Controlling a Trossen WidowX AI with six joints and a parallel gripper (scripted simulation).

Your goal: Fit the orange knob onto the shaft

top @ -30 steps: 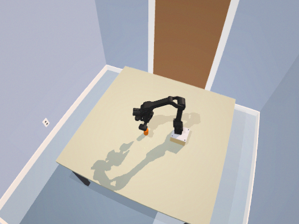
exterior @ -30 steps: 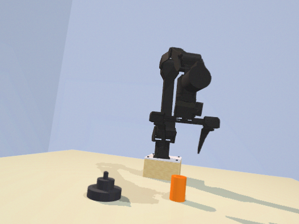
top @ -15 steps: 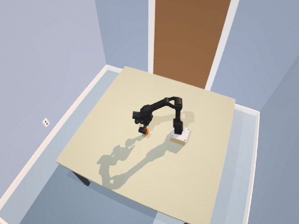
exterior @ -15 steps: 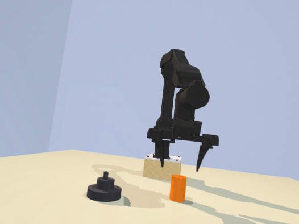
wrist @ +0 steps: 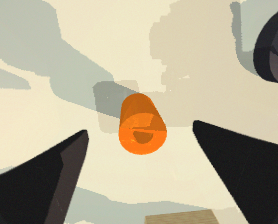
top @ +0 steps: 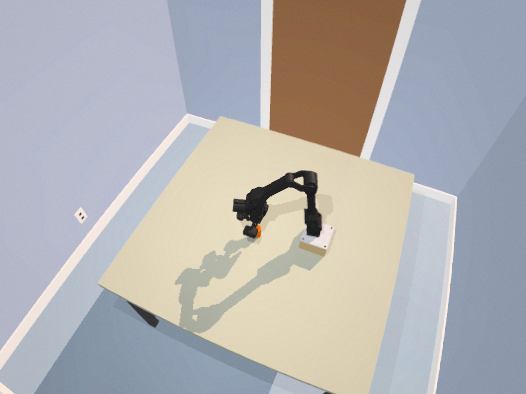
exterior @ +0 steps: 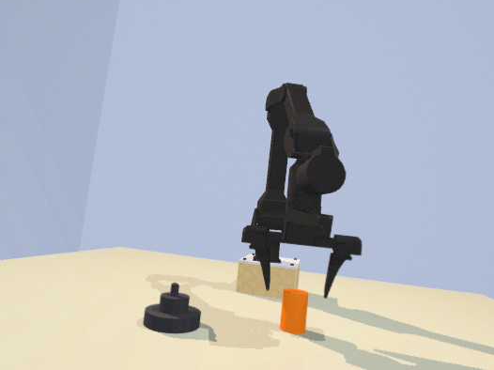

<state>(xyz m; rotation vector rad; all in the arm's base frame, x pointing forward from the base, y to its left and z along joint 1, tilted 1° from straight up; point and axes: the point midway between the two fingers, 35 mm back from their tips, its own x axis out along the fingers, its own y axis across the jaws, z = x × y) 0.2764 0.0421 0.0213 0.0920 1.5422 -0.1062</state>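
The orange knob lies 30 mm below my gripper tip. Round my gripper tip: dark round pedestal: 190 mm to the right, 40 mm ahead, 30 mm below.
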